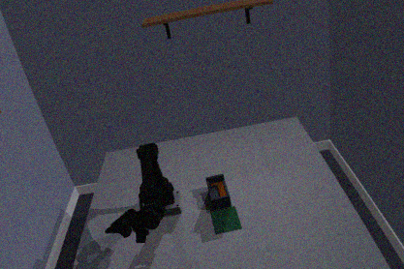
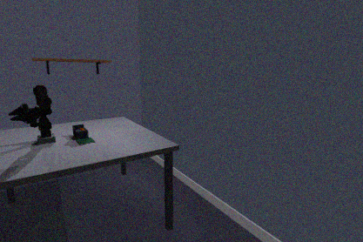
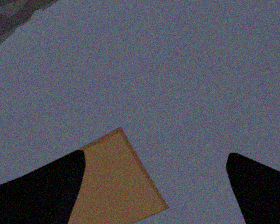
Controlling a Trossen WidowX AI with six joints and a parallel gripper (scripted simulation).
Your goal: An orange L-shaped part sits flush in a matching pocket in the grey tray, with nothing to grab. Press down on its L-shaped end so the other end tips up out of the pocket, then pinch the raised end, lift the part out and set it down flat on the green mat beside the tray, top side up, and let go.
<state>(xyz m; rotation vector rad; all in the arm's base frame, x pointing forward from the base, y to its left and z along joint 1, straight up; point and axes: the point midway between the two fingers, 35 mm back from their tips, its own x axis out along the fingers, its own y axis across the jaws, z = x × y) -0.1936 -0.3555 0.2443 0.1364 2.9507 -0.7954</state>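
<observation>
The orange L-shaped part is 480 mm ahead of my gripper tip, 310 mm to the left of it and 230 mm below it. The rest, counted from my gripper tip: green mat (460 mm ahead, 300 mm below, 150 mm to the left).
</observation>
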